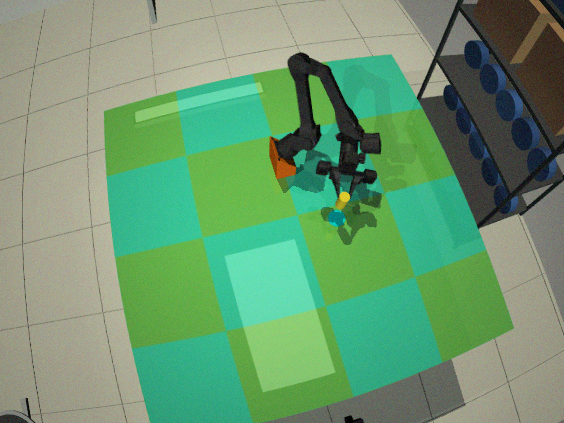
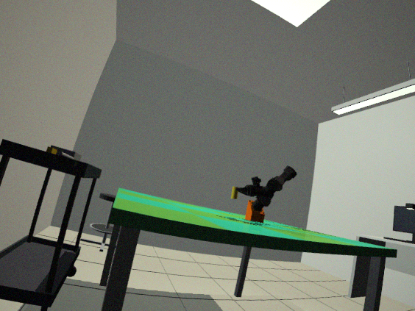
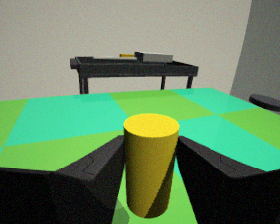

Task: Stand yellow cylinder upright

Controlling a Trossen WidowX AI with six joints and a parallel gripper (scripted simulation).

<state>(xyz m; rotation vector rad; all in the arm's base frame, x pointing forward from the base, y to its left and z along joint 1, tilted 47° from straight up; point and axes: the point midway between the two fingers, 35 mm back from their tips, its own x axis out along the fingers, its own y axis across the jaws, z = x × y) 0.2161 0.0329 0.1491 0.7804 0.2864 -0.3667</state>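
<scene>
Now: gripper tip 160 mm above the cyan circle. From my gripper tip the other things lie so: yellow cylinder 20 mm below.
</scene>
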